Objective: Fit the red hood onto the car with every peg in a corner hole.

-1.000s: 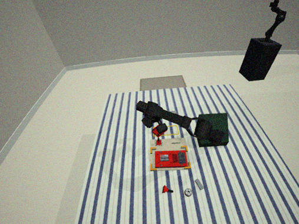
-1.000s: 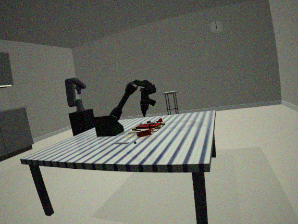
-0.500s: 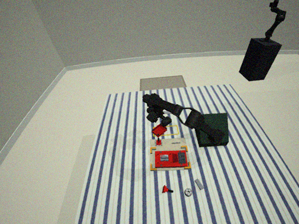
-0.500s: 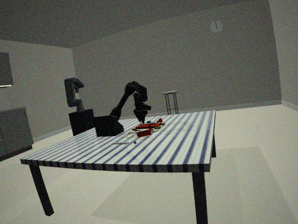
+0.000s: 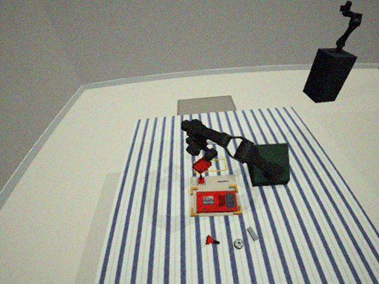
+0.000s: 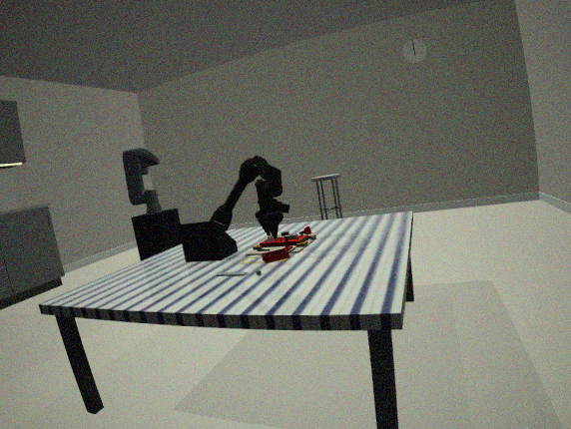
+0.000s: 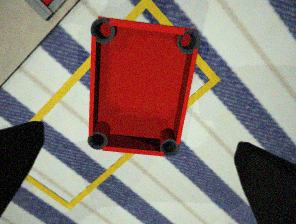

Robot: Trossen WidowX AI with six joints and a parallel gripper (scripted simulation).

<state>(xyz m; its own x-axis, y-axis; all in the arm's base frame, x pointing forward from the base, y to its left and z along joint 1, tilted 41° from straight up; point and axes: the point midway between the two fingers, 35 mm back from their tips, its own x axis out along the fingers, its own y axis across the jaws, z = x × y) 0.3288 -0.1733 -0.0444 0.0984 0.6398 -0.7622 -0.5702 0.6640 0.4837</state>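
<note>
My gripper tip is now 8 cm above the red hood. The rest, counted from my gripper tip: grey bar: 11 cm behind, 17 cm to the right, 9 cm below; then grey engine block: 24 cm to the left, 6 cm below.
</note>
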